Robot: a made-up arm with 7 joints. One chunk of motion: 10 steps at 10 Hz.
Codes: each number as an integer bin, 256 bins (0 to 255) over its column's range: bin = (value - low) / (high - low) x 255, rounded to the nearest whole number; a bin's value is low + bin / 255 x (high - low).
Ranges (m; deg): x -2..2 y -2..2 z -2..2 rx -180..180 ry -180..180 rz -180..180
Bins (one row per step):
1: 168 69 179 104 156 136
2: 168 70 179 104 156 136
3: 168 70 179 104 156 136
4: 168 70 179 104 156 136
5: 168 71 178 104 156 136
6: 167 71 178 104 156 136
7: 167 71 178 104 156 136
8: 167 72 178 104 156 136
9: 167 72 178 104 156 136
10: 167 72 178 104 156 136
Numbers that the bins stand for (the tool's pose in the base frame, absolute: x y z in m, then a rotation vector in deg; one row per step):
1: 0.6353 -0.9176 0.8078 -33.18 40.24 12.00
2: 0.6353 -0.9020 0.8078 -33.18 40.24 12.00
3: 0.6353 -0.9020 0.8078 -33.18 40.24 12.00
4: 0.6353 -0.9020 0.8078 -33.18 40.24 12.00
5: 0.6353 -0.8863 0.7922 -33.18 40.24 12.00
6: 0.6196 -0.8863 0.7922 -33.18 40.24 12.00
7: 0.6196 -0.8863 0.7922 -33.18 40.24 12.00
8: 0.6196 -0.8706 0.7922 -33.18 40.24 12.00
9: 0.6196 -0.8706 0.7922 -33.18 40.24 12.00
10: 0.6196 -0.8706 0.7922 -33.18 40.24 12.00

